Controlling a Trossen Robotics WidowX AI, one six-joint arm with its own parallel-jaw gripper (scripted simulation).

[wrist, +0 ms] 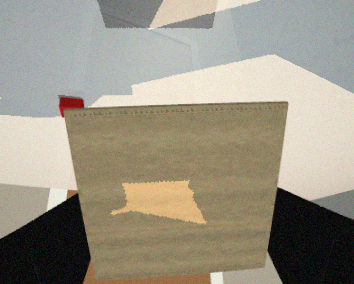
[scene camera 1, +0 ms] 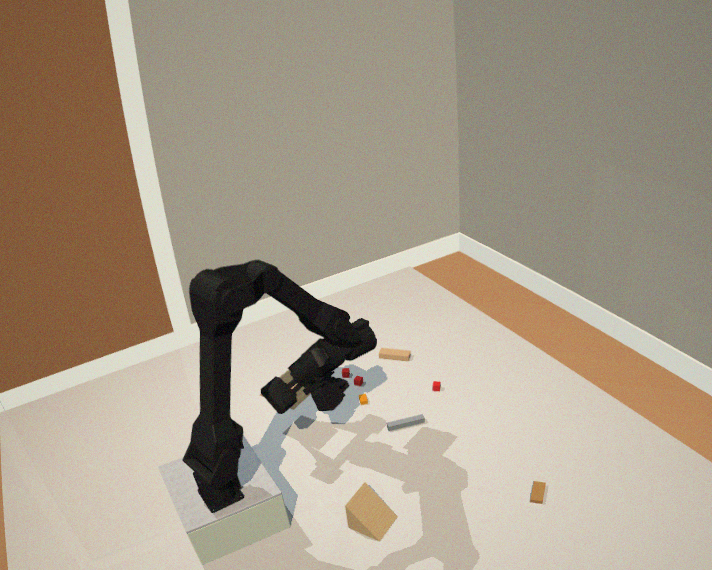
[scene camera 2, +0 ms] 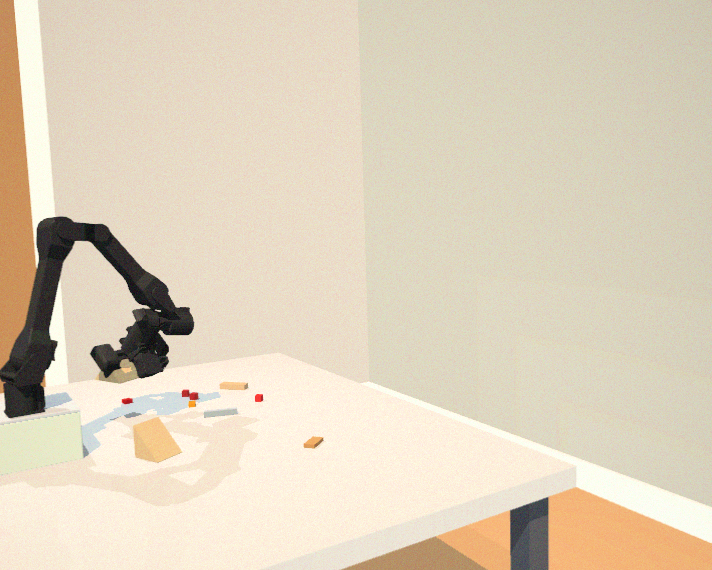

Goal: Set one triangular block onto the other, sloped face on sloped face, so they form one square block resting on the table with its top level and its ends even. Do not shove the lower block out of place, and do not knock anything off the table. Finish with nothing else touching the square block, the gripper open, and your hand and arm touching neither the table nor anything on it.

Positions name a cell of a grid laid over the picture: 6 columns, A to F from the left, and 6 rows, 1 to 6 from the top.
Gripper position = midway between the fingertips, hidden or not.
Scene:
gripper: wrist C5; scene camera 1 C5; scene camera 2 A4

